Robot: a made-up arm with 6 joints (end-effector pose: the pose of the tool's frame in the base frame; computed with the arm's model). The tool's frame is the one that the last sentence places. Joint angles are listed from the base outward.
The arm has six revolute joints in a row. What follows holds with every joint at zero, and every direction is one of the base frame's.
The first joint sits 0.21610 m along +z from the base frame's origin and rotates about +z.
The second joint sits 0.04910 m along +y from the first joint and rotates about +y.
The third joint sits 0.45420 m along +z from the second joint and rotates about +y.
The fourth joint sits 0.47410 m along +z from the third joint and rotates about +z.
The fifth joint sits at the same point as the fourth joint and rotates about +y.
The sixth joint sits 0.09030 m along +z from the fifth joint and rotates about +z.
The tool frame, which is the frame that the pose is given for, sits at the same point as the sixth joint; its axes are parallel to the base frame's.
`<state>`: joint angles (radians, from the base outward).
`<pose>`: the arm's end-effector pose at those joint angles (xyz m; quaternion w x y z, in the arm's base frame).
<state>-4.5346 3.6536 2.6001 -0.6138 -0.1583 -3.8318</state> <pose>-0.0120 -0.2569 0.3828 0.2189 0.0490 0.0772 -0.9715</pose>
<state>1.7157 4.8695 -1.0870 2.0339 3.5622 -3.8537</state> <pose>0.0846 -0.6910 -0.0169 0.5230 0.0054 0.2821 0.8043</pose>
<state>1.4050 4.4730 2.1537 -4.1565 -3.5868 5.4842</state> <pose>-0.1352 -0.3103 0.4850 0.0766 0.7975 0.5006 -0.3279</pose>
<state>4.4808 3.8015 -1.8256 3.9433 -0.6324 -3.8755</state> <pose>0.0370 -0.2241 -0.3924 0.3639 0.6613 0.6408 -0.1406</pose>
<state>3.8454 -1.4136 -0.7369 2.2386 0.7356 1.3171</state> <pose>0.7340 0.4962 -0.0406 0.3418 -0.0009 0.9364 -0.0791</pose>
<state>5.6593 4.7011 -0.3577 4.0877 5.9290 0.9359</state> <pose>-0.7534 0.6341 0.0265 0.2822 0.1588 -0.7412 -0.5881</pose>
